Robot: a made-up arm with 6 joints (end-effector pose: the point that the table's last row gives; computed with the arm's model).
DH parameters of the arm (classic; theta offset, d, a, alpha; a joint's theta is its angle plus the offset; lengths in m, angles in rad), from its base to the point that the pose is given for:
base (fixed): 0 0.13 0 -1.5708
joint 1: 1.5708 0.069 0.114 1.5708
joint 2: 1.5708 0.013 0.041 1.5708
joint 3: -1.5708 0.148 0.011 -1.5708
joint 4: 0 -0.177 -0.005 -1.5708
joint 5: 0 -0.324 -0.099 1.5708
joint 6: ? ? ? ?
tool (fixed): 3.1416 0.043 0 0
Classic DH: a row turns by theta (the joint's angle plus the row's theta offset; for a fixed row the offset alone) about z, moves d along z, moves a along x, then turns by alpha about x.
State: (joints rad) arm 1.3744 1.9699 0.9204 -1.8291 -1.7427 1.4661
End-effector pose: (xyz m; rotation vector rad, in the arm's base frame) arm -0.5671 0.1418 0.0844 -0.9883 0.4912 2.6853
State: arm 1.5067 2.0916 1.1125 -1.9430 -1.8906 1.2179
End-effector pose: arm -0.5334 0.1766 0.3016 -0.1521 0.6436 2.7545
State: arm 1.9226 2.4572 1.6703 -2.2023 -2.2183 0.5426
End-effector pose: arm -0.0953 0.1382 0.6434 1.8548 0.6457 1.9192
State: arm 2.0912 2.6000 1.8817 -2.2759 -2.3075 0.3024
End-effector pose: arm 0.0786 0.0639 0.6308 2.3485 0.5139 1.3424
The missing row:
joint 6: 0 0.182 -0.084 -1.5708
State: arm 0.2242 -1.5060 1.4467 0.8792 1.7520 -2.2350
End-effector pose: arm -0.3262 -0.1010 -0.2904 0.0038 -1.7573 0.7493
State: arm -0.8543 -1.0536 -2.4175 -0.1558 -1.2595 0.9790
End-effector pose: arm 0.5555 -0.1255 -0.3538 -1.2766 0.7434 -0.0018
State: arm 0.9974 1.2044 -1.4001 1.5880 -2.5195 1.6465
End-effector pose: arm -0.3022 0.0426 -0.4691 -0.1375 2.3007 -1.3853
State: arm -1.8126 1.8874 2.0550 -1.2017 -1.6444 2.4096
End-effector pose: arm 0.3831 0.2610 -0.2055 -2.6497 -0.8464 -0.7380
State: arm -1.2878 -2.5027 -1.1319 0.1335 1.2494 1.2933
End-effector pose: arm -0.3798 -0.1577 0.1416 -0.9240 2.6363 -0.8007
